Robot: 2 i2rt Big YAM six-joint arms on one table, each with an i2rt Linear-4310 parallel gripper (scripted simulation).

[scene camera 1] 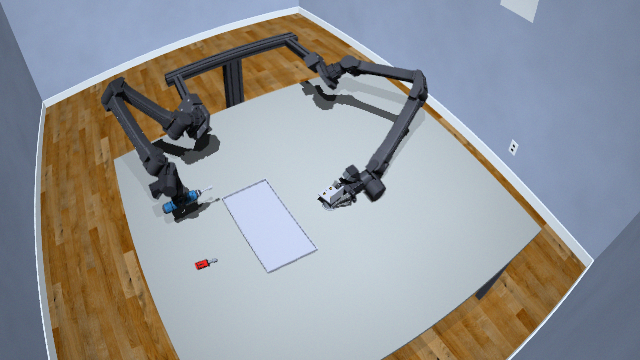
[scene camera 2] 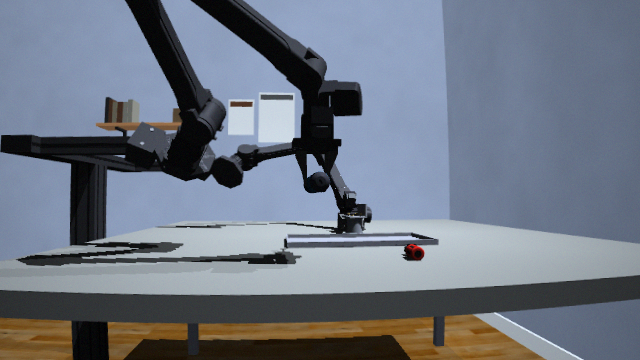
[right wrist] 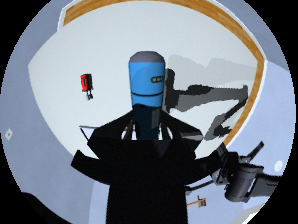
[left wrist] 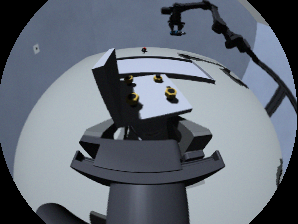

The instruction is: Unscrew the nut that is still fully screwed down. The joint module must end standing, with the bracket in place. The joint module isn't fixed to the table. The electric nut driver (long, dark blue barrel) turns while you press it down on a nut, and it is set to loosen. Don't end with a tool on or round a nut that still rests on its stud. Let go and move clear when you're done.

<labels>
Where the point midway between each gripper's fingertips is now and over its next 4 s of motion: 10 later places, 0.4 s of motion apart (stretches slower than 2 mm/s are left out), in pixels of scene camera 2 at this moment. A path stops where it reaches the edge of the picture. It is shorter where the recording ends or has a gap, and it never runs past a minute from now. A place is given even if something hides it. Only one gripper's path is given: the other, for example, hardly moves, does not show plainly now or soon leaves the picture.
My right gripper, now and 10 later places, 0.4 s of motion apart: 315, 186; 316, 185; 316, 184; 321, 185; 331, 189; 341, 191; 350, 192; 356, 193; 362, 194; 368, 192; 371, 191
</labels>
